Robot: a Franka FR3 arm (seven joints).
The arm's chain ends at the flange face. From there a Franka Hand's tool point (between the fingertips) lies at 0.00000 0.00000 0.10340 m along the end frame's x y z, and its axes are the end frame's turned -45 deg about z.
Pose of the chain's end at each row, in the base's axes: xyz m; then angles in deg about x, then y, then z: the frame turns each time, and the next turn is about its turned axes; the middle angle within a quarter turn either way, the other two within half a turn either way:
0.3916, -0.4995, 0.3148, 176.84, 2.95, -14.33
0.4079, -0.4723, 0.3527, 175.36, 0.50, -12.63
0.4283, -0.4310, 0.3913, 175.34, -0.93, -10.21
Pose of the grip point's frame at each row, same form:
0.3969, -0.5052, 0.2117, 176.84, 2.95, -59.33
0.4088, -0.4807, 0.2496, 175.36, 0.50, -57.63
0.4266, -0.4394, 0.2883, 175.34, -0.93, -55.21

